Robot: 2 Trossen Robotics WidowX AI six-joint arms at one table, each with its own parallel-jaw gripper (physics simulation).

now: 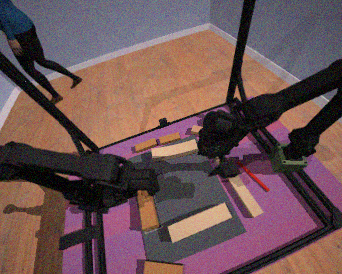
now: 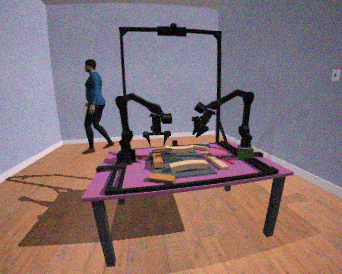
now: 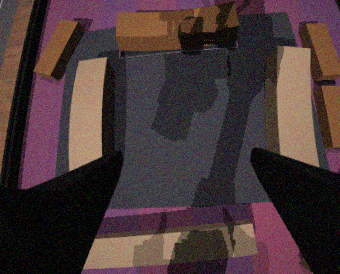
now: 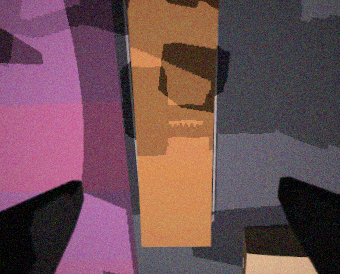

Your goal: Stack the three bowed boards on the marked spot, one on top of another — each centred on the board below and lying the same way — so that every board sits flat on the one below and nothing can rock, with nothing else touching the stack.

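Frame: origin at the left arm's base, x down, y left, z ahead, level; millimetres.
Where they show: left gripper, between the fingertips: (image 1: pixel 203 164) (image 2: pixel 194 136) (image 3: pixel 186 155); right gripper, between the fingertips: (image 1: pixel 139 196) (image 2: pixel 157 146) (image 4: pixel 181 188); left arm's base, origin of its link: (image 1: pixel 291 153) (image 2: pixel 245 146); right arm's base, origin of its link: (image 1: pixel 91 197) (image 2: pixel 126 151).
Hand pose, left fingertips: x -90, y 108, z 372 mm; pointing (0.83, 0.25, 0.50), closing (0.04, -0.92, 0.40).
Things, the pixels of their top centre, and the offset from my left fingertips. "pt": a spot on its surface instead. Level surfaces: height alone.
- orange board, centre of its top: (image 4: pixel 174 116) (image 3: pixel 176 17) (image 1: pixel 143 197) (image 2: pixel 157 155) dx +128, dy +110, dz +246 mm
- thinly outlined spot, a spot on its surface: (image 4: pixel 214 195) pt dx +176, dy +180, dz +170 mm
- pale arched board, centre of its top: (image 3: pixel 85 118) (image 1: pixel 200 221) (image 2: pixel 189 161) dx +126, dy +176, dz +5 mm
- pale curved board, centre of its top: (image 3: pixel 300 111) (image 1: pixel 174 148) (image 2: pixel 179 146) dx +125, dy -136, dz +138 mm
- pale plank, centre of its top: (image 3: pixel 154 249) (image 1: pixel 234 179) (image 2: pixel 213 158) dx +161, dy -7, dz -142 mm
- mat, height of its surface: dx +177 mm
- larger orange block, centre of its top: (image 3: pixel 54 44) (image 2: pixel 161 175) dx +152, dy +350, dz +130 mm
- red stick, centre of its top: (image 1: pixel 252 175) dx +177, dy -37, dz -226 mm
An orange board (image 1: pixel 147 212) (image 2: pixel 158 160) (image 3: pixel 145 30) (image 4: pixel 175 200) lies on the thinly outlined spot (image 4: pixel 214 195) at the grey mat's left side. A pale arched board (image 1: pixel 200 222) (image 2: pixel 190 165) (image 3: pixel 87 110) (image 4: pixel 280 265) lies on the mat's front part, another pale curved board (image 1: pixel 175 149) (image 3: pixel 297 105) at its back. A pale plank (image 1: pixel 245 195) (image 2: pixel 216 161) (image 3: pixel 115 250) lies right of the mat; its bow cannot be told. My right gripper (image 2: pixel 157 144) (image 4: pixel 181 188) is open and empty above the orange board. My left gripper (image 2: pixel 200 132) (image 3: pixel 186 155) is open and empty, high between mat and plank.
Small orange blocks (image 1: pixel 146 145) (image 1: pixel 169 138) lie behind the mat (image 1: pixel 212 242), and a larger orange block (image 1: pixel 162 267) (image 2: pixel 162 177) (image 3: pixel 57 50) lies in front. A red stick (image 1: pixel 254 176) lies right of the plank. Black rails and frame posts (image 2: pixel 219 85) border the table.
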